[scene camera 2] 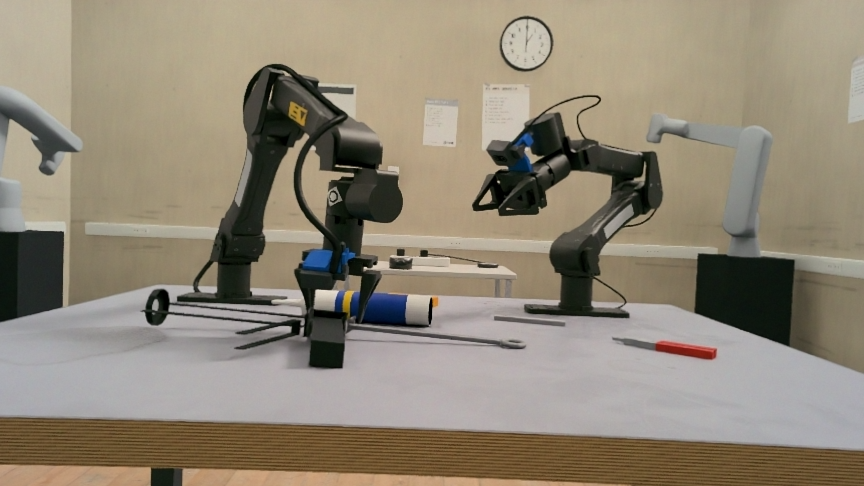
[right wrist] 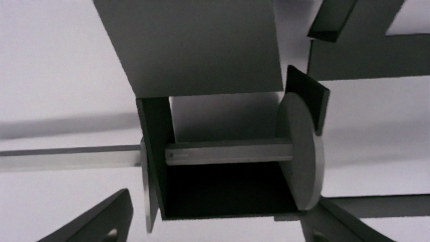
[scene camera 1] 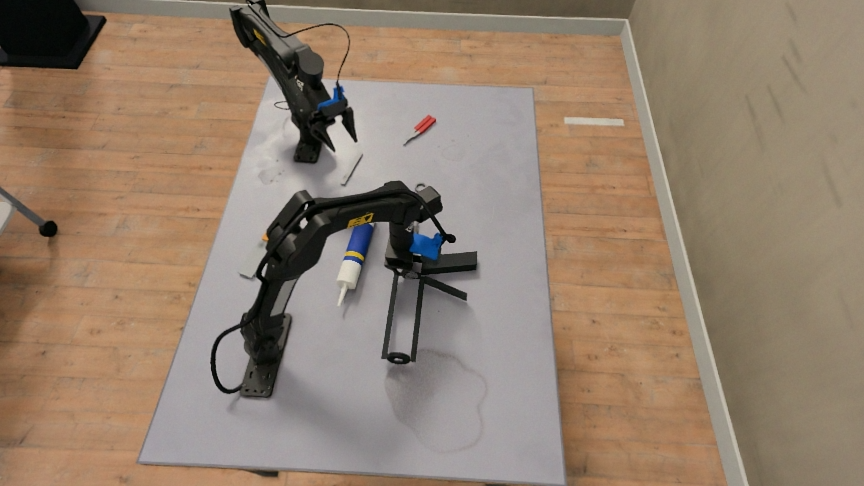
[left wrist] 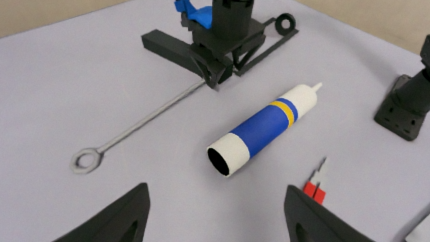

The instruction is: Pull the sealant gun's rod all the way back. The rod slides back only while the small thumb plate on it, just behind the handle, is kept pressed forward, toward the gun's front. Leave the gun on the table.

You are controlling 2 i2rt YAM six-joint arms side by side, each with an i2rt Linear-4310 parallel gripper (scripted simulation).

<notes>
I see my left gripper, my right gripper and a sealant gun.
My left gripper shows as well in the left wrist view. My right gripper is seen too in the right wrist view, in scene camera 1 and in the left wrist view.
</notes>
